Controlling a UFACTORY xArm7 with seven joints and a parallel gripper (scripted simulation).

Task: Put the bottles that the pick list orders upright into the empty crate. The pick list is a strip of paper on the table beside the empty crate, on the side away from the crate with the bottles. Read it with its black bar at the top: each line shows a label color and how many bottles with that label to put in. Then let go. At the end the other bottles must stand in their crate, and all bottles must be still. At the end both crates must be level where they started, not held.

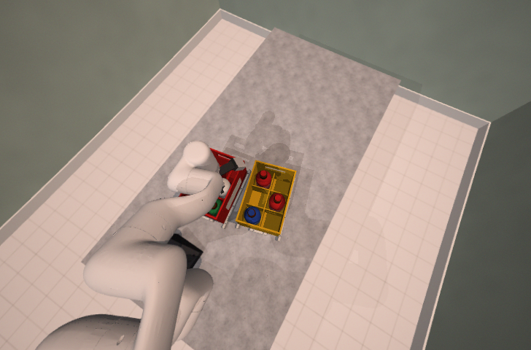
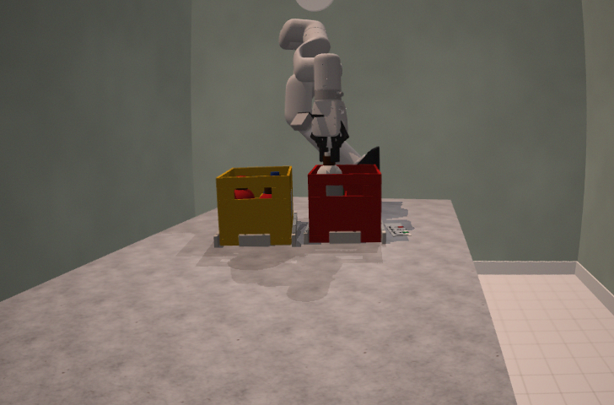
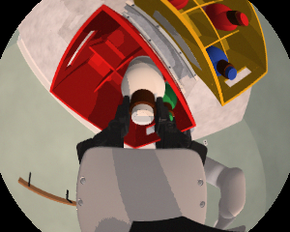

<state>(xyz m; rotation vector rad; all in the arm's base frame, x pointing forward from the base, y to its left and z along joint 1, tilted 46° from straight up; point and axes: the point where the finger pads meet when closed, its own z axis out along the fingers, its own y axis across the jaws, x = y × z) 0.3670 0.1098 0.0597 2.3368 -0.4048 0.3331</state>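
My hand is 7 cm above the white bottle. Round my hand: blue bottle: 17 cm to the right, 13 cm below, 1 cm behind; then green-labelled bottle: 13 cm below, 8 cm behind, 2 cm to the right; then red crate: 13 cm below, 4 cm to the left, 1 cm behind.
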